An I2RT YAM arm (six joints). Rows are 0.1 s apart.
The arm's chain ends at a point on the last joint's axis. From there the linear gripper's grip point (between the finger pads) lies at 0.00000 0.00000 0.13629 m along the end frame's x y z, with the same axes.
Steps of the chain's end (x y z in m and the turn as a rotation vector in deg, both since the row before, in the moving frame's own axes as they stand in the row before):
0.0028 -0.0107 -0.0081 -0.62 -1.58 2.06
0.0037 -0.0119 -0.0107 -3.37 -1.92 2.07
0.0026 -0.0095 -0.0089 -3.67 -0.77 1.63
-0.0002 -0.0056 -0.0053 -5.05 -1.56 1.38
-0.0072 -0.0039 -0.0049 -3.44 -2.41 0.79
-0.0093 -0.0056 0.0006 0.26 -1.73 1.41
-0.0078 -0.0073 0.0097 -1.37 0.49 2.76
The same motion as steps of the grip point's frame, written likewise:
-0.0010 -0.0093 -0.0082 -0.62 -1.58 2.06
-0.0010 -0.0040 -0.0110 -3.37 -1.92 2.07
0.0006 -0.0008 -0.0092 -3.67 -0.77 1.63
-0.0040 0.0063 -0.0059 -5.05 -1.56 1.38
-0.0130 0.0042 -0.0053 -3.44 -2.41 0.79
-0.0134 -0.0063 0.0005 0.26 -1.73 1.41
-0.0067 -0.0040 0.0097 -1.37 0.49 2.76

